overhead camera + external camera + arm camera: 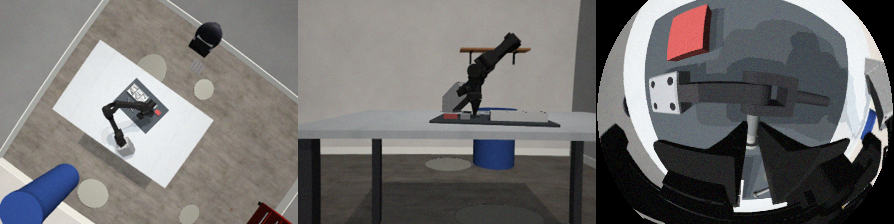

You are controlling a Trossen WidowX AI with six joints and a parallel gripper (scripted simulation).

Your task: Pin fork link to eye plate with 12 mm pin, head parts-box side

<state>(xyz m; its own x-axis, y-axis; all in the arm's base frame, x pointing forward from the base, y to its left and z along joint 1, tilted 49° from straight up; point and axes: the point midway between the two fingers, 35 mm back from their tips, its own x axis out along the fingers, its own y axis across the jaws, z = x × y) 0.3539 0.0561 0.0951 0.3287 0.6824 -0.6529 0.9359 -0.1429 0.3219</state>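
Right now my hand is 3 cm above the grey pin. Also, from my hand: dark mat (7 cm to the left, 5 cm below, 1 cm behind); then fork link (4 cm to the right, 3 cm below, 2 cm behind); then eye plate (3 cm to the right, 3 cm below, 2 cm ahead).
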